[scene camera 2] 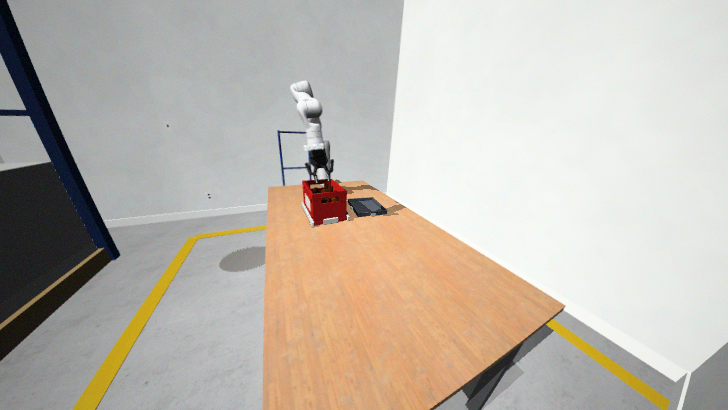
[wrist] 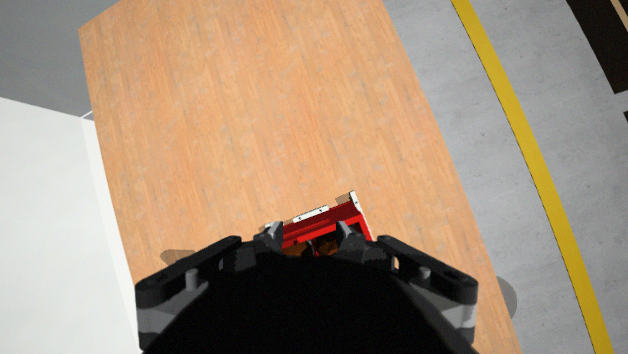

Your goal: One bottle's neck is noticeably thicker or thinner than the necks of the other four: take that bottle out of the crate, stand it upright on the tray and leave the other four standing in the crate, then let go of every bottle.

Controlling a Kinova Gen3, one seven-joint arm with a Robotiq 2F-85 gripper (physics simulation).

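Observation:
The red crate stands on the table. Brown bottles show inside it in the scene view, and two brown bottles show partly in the wrist view. The other bottles and the neck widths cannot be made out. My gripper is partly open and empty, pointing down over the crate with its fingertips near the rim height. The dark tray lies flat to the right of the crate in the scene view, with no bottle on it. The tray does not show in the wrist view.
The wooden table carries the crate and tray. White brackets sit along the crate's base. A white wall rises beyond the table's right side in the scene view. A blue rail frame stands behind the table.

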